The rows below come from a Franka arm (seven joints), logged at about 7 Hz.
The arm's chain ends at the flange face. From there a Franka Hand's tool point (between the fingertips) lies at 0.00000 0.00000 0.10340 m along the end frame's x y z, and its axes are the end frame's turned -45 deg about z.
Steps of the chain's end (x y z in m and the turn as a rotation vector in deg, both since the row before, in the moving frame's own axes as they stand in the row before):
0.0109, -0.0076, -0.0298, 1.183, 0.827, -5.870
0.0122, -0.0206, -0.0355, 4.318, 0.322, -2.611
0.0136, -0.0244, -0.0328, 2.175, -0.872, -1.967
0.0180, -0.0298, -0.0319, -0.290, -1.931, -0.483
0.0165, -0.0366, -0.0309, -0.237, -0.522, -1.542
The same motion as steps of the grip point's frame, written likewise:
0.0156, 0.0017, -0.0298, 0.252, 1.421, -5.870
0.0290, -0.0112, -0.0358, 2.826, 3.281, -2.611
0.0285, -0.0116, -0.0329, 2.155, 0.921, -1.967
0.0310, -0.0104, -0.0320, 1.160, -1.570, -0.483
0.0366, -0.0146, -0.0309, 0.202, -0.537, -1.542

